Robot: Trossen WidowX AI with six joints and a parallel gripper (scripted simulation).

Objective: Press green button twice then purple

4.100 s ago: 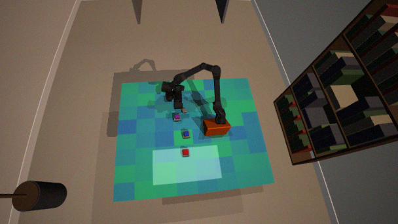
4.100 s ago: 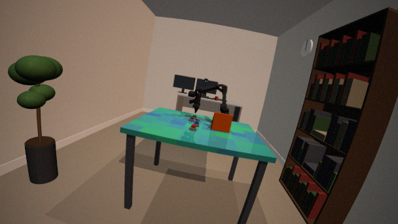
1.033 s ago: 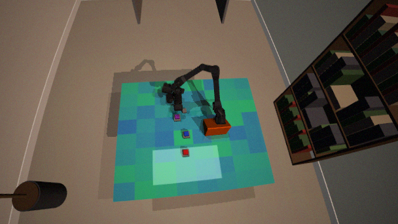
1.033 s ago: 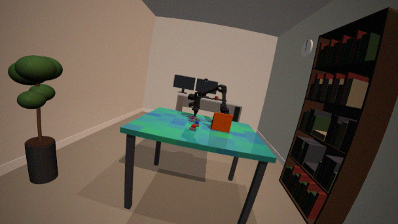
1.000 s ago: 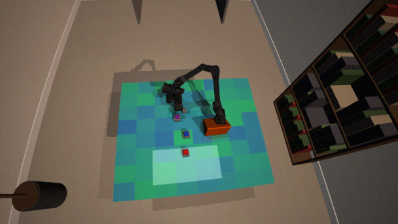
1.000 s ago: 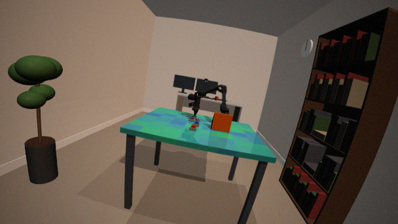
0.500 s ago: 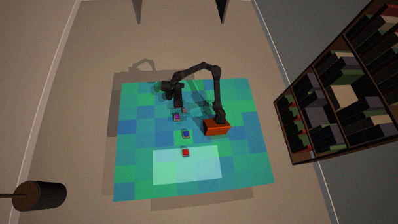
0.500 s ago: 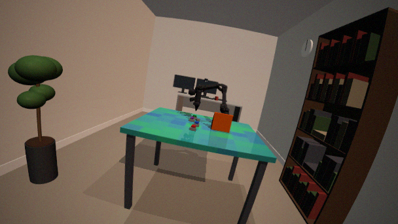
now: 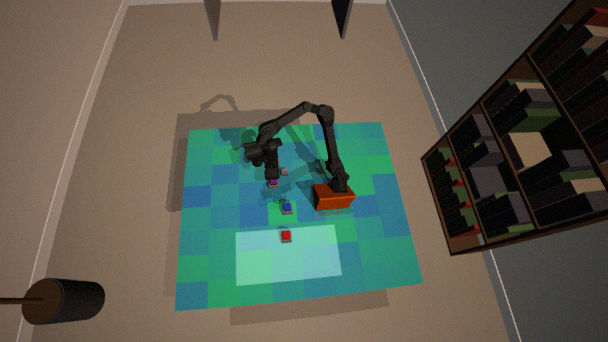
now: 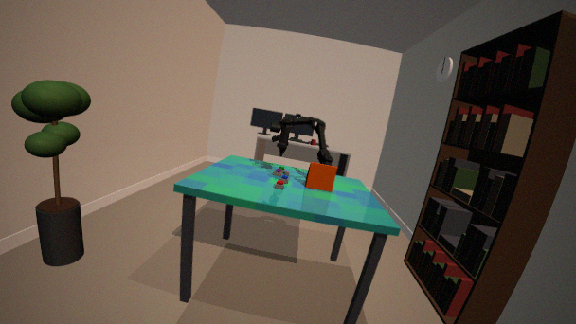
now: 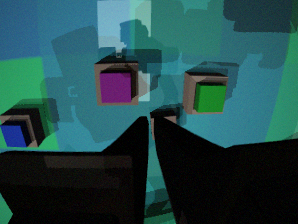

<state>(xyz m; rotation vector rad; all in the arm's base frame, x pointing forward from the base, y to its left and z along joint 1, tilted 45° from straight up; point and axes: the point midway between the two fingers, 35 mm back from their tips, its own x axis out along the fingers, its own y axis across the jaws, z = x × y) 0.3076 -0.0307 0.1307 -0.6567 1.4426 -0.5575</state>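
The purple button is 30 mm to the left of my gripper tip and 90 mm below it. From my gripper tip the other things lie so: red button: 60 mm behind, 300 mm to the left, 90 mm below; then green button: 10 mm behind, 80 mm to the right, 90 mm below; then blue button: 70 mm behind, 160 mm to the left, 90 mm below.
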